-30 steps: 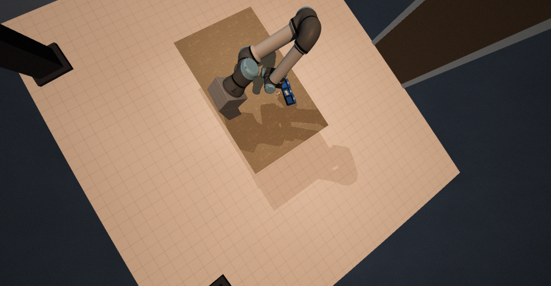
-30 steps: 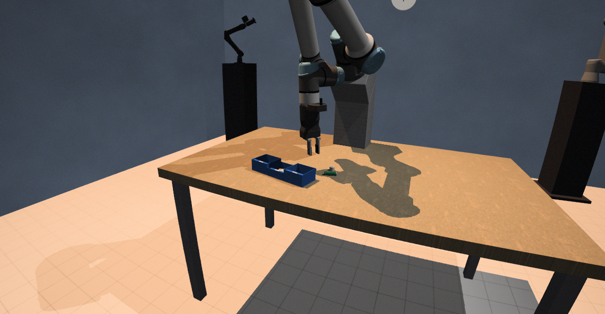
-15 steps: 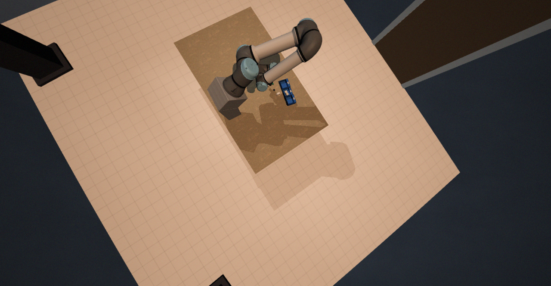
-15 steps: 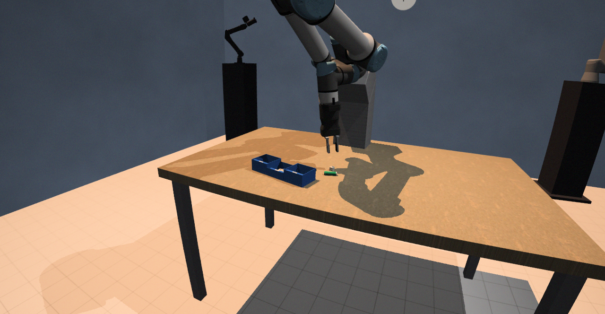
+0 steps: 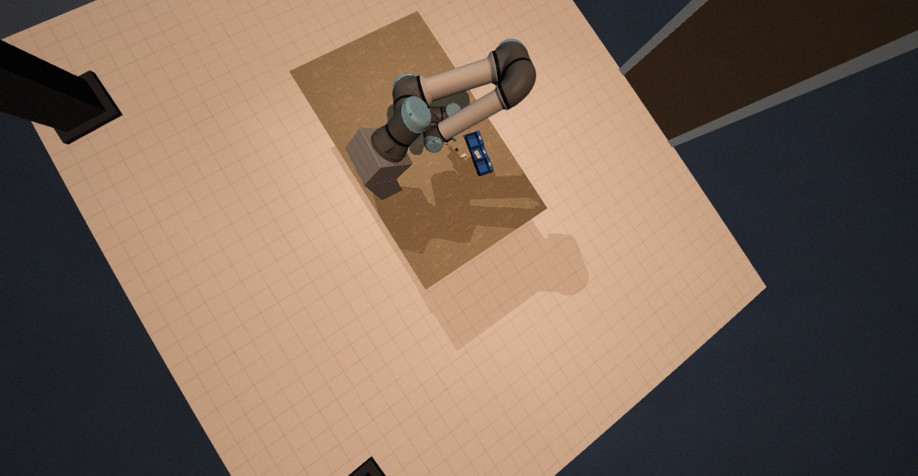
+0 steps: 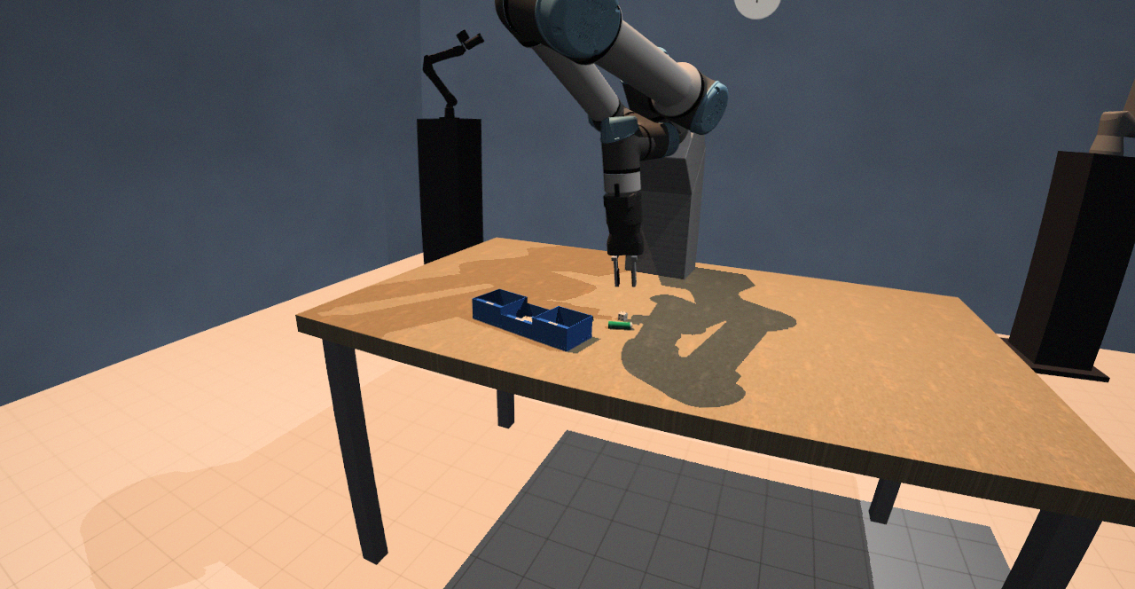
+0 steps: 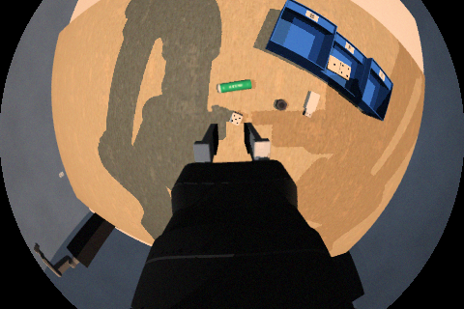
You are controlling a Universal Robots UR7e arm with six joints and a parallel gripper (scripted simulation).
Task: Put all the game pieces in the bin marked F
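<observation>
Now: hand 9 cm above the pale cube. From my hand the other things lie so: green cylinder 9 cm below, 5 cm ahead, 1 cm to the left; then black piece 9 cm below, 7 cm to the right, 3 cm ahead; then pale flat block 12 cm to the right, 9 cm below, 4 cm ahead.
</observation>
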